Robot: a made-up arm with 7 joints.
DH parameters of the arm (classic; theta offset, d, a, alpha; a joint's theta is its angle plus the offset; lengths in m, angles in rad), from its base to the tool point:
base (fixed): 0 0 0 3.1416
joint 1: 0 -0.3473 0 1.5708
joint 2: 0 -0.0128 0 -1.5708
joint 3: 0 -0.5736 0 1.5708
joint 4: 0 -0.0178 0 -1.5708
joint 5: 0 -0.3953 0 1.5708
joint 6: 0 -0.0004 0 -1.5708
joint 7: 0 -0.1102 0 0
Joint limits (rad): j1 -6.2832..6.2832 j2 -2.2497..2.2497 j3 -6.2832..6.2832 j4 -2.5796..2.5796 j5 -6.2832..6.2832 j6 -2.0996..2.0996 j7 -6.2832..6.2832
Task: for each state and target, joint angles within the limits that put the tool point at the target. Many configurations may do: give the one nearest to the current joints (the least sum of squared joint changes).
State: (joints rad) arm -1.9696 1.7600 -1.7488 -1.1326 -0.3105 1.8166 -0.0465
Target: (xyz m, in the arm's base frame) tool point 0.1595 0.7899 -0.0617
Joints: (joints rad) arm -1.7336 2.0039 -1.8110 -1.0472 -0.2747 1.6947 -0.0465
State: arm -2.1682 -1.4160 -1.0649 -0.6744 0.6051 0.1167 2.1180
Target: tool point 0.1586 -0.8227 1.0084
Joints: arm -1.5698 -0.8586 -1.1122 -0.3371 0.5982 0.2186 2.1180
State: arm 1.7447 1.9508 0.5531 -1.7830 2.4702 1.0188 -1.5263
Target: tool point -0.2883 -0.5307 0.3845
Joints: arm 2.2350 2.2497 0.4789 -1.6930 2.4509 1.3180 -1.5263
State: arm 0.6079 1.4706 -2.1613 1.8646 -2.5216 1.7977 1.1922
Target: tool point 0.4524 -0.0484 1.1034
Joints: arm 0.5444 0.8161 -2.3678 1.1671 -2.5851 1.4838 1.1922
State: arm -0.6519 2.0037 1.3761 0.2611 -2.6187 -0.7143 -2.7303
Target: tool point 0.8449 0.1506 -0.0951
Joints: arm -0.6093 2.0670 1.3518 0.6540 -2.6544 -0.8950 -2.7303
